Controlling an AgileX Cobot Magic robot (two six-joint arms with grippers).
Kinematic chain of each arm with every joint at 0, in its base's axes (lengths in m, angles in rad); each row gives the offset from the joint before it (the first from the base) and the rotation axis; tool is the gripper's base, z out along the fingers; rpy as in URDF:
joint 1: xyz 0 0 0.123 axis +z
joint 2: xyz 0 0 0 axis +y
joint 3: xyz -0.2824 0 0.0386 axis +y
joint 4: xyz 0.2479 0 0.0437 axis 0.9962 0 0.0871
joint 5: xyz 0 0 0 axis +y
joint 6: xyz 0.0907 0 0.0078 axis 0.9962 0 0.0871
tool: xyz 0 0 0 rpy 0 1.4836 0
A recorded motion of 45 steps. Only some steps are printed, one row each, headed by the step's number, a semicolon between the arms.
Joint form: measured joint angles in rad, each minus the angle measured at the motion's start. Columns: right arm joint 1, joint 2, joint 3, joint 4, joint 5, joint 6; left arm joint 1, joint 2, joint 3, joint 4, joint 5, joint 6.
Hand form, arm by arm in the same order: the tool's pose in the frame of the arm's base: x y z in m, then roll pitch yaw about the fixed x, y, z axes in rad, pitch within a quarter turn. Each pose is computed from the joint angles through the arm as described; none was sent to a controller.
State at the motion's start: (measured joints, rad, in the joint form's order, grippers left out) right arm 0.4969 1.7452 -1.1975 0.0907 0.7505 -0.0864; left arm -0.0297 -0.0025 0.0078 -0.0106 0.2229 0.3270
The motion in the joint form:
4: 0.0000 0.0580 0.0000 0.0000 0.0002 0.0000; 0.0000 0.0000 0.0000 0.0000 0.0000 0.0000
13: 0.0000 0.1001 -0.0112 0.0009 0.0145 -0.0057; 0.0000 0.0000 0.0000 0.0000 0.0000 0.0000
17: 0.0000 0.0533 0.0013 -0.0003 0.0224 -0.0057; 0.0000 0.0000 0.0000 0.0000 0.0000 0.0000
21: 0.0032 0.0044 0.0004 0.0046 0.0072 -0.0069; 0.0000 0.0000 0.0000 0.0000 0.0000 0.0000
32: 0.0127 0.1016 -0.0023 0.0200 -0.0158 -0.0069; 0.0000 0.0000 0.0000 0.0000 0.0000 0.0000
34: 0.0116 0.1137 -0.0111 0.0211 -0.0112 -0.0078; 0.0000 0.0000 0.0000 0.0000 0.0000 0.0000
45: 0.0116 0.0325 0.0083 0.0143 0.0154 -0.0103; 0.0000 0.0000 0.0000 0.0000 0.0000 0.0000
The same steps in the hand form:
4: 0.3123 0.1758 0.1970 3.0860 0.3048 -2.6238; 0.0557 -0.0019 0.1904 1.9988 1.2254 1.9443
13: 0.3156 0.1777 0.1843 3.0851 0.2600 -2.6179; 0.0557 -0.0019 0.1904 1.9988 1.2254 1.9443
17: 0.3100 0.1747 0.1977 3.0865 0.2864 -2.6163; 0.0557 -0.0019 0.1904 1.9988 1.2254 1.9443
21: 0.3071 0.1746 0.2158 3.0849 0.3515 -2.6160; 0.0557 -0.0019 0.1904 1.9988 1.2254 1.9443
32: 0.3137 0.1830 0.1823 3.0706 0.2801 -2.6206; 0.0557 -0.0019 0.1904 1.9988 1.2254 1.9443
34: 0.3157 0.1838 0.1800 3.0695 0.2724 -2.6213; 0.0557 -0.0019 0.1904 1.9988 1.2254 1.9443
45: 0.3056 0.1779 0.2036 3.0755 0.3078 -2.6112; 0.0557 -0.0019 0.1904 1.9988 1.2254 1.9443

